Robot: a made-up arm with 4 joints. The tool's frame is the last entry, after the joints.
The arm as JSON. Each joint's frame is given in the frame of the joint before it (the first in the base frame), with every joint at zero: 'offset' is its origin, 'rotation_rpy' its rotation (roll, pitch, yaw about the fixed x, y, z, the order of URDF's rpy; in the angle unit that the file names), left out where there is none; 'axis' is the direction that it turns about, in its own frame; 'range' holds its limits. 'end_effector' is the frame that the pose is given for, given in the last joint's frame.
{
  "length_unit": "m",
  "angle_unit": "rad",
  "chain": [
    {
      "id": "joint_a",
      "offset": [
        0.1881,
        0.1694,
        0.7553
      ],
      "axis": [
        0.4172,
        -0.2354,
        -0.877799
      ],
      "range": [
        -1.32,
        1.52
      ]
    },
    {
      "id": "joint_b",
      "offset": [
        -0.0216,
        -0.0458,
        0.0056
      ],
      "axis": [
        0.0,
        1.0,
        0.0
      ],
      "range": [
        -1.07,
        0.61
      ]
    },
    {
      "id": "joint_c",
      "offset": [
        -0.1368,
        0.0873,
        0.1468
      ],
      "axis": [
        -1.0,
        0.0,
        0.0
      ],
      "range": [
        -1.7,
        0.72
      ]
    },
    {
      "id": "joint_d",
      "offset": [
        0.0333,
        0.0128,
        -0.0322
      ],
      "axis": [
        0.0,
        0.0,
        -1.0
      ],
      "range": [
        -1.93,
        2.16
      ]
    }
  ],
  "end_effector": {
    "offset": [
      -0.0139,
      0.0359,
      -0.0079
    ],
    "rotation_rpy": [
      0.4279,
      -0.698,
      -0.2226
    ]
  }
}
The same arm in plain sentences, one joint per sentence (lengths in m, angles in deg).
The arm has four revolute joints in a row. What follows holds with every joint at zero, and every direction is one of the base frame's.
The first joint sits 0.1881 m along +x and 0.1694 m along +y and 0.7553 m along +z from the base frame's origin and rotates about the direction (0.4172, -0.2354, -0.877799), from -75.63 to 87.09 deg.
The second joint sits 0.0216 m along -x and 0.0458 m along -y and 0.0056 m along +z from the first joint and rotates about +y, from -61.31 to 34.95 deg.
The third joint sits 0.1368 m along -x and 0.0873 m along +y and 0.1468 m along +z from the second joint and rotates about -x, from -97.4 to 41.25 deg.
The fourth joint sits 0.0333 m along +x and 0.0128 m along +y and 0.0322 m along -z from the third joint and rotates about -z, from -110.58 to 123.76 deg.
The tool frame, which is the frame that the pose is given for, sits 0.0139 m along -x and 0.0359 m along +y and 0.0079 m along -z from the fourth joint; its axes are the base frame's turned by roll 24.52, pitch -39.99 and yaw -12.75 deg (as in URDF: about the fixed x, then y, then z).

